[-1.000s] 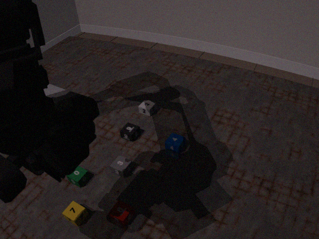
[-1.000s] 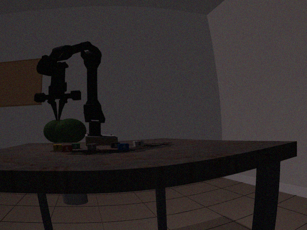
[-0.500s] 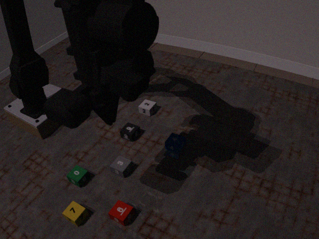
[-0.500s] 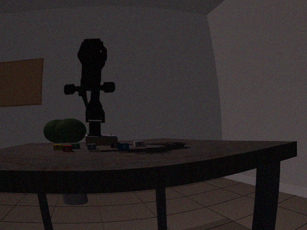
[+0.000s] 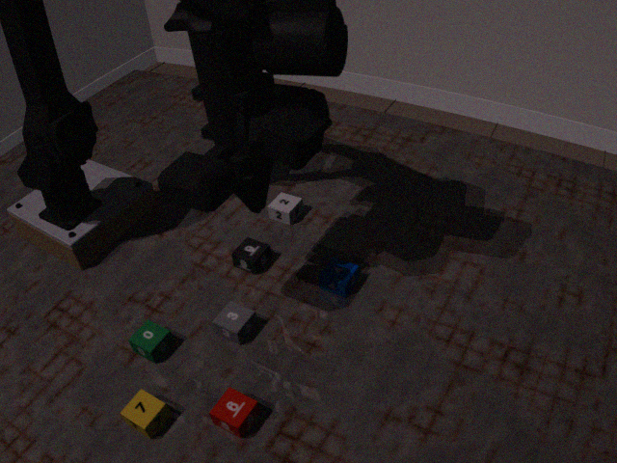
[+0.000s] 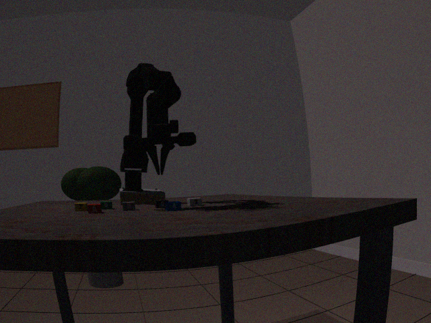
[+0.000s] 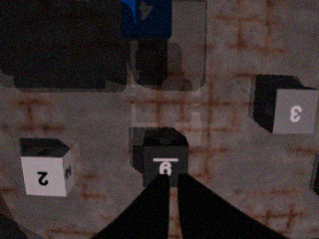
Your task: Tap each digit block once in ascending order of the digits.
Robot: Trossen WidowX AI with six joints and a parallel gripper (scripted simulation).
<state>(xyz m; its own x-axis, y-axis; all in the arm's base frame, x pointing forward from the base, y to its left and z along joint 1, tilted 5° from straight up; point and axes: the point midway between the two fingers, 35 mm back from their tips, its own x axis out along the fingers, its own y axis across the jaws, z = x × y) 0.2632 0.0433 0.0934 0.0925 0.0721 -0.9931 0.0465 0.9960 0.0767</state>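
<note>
My gripper tip is 2 cm past the black block and 7 cm above it. Round my gripper tip: grey block 1 cm ahead, 9 cm to the right, 7 cm below; then white block 3 cm behind, 9 cm to the left, 7 cm below; then blue block 8 cm ahead, 1 cm to the left, 7 cm below.
</note>
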